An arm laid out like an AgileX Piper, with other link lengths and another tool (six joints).
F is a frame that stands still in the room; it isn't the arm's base.
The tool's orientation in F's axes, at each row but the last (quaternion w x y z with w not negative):
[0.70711 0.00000 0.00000 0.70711]
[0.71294 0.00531 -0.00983 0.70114]
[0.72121 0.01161 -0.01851 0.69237]
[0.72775 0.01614 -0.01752 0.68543]
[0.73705 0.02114 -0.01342 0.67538]
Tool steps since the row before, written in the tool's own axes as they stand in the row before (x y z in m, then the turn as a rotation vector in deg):
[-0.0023 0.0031 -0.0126 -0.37 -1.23 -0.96]
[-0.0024 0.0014 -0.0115 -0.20 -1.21 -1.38]
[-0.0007 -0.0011 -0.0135 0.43 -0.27 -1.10]
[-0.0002 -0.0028 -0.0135 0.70 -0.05 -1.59]
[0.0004 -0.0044 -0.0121 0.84 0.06 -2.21]
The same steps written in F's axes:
[-0.0031 -0.0023 -0.0126 1.23 -0.37 -0.96]
[-0.0014 -0.0021 -0.0116 1.22 -0.19 -1.38]
[0.0012 -0.0002 -0.0135 0.30 0.46 -1.08]
[0.0028 0.0003 -0.0135 0.10 0.77 -1.55]
[0.0043 0.0006 -0.0121 -0.01 0.95 -2.17]

